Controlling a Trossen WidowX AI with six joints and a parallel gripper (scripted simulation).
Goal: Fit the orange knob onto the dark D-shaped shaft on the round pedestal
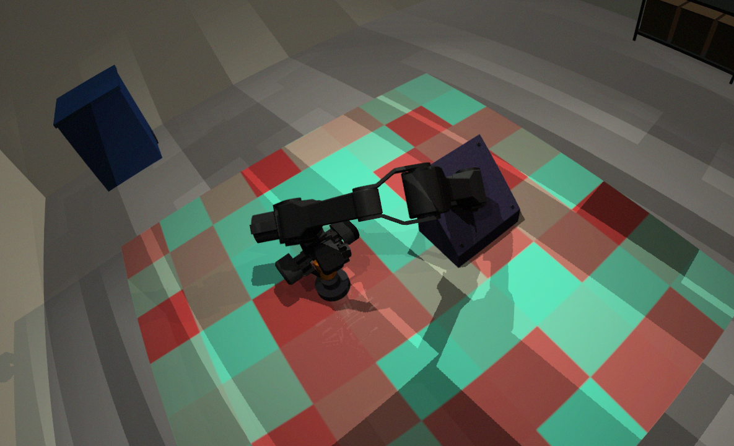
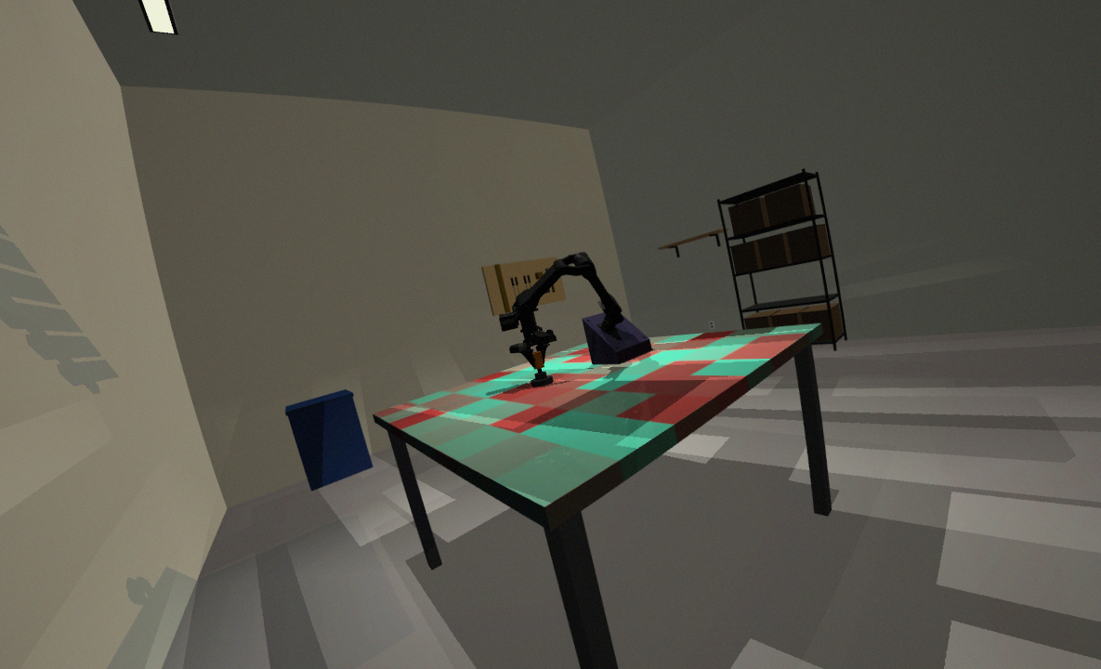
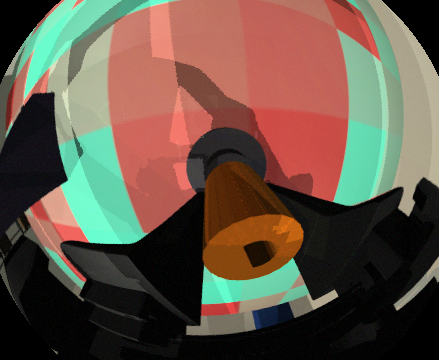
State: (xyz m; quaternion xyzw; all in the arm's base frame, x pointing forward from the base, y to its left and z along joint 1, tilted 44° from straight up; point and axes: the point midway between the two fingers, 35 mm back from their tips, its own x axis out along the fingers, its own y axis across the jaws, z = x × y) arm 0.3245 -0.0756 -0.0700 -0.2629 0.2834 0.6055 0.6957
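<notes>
Now: the orange knob 2 cm above my gripper tip. Round my gripper tip: round dark pedestal (4 cm below).
</notes>
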